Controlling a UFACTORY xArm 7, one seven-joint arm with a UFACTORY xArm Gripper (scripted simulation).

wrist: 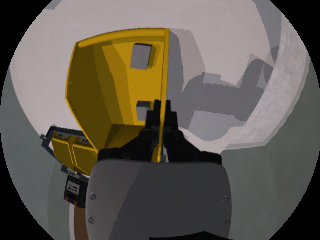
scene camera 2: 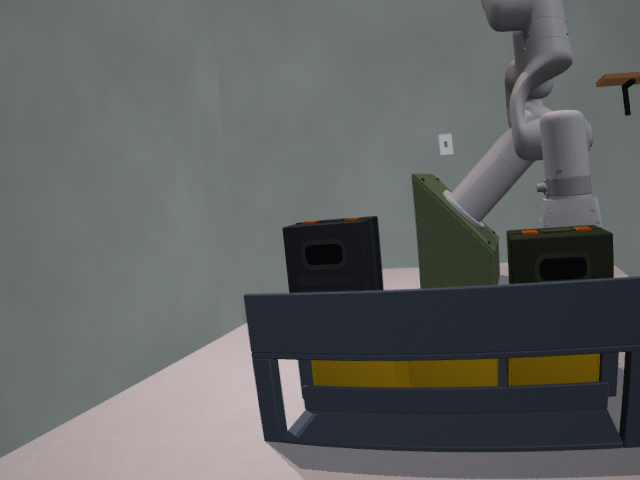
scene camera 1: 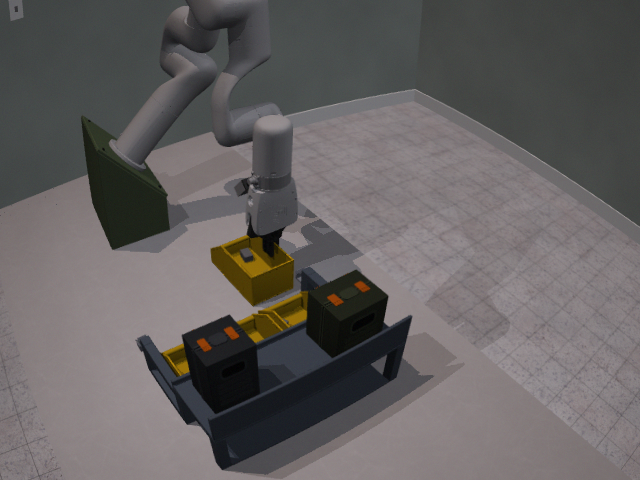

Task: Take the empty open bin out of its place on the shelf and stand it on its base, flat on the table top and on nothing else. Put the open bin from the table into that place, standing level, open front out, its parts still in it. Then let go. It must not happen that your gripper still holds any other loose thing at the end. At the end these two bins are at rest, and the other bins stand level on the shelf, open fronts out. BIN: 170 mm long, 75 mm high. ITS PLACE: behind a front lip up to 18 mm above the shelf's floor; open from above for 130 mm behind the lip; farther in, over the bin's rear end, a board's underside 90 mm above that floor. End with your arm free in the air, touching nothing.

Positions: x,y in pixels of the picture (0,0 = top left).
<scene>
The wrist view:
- my gripper: 161,109
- yellow open bin: 102,91
</scene>
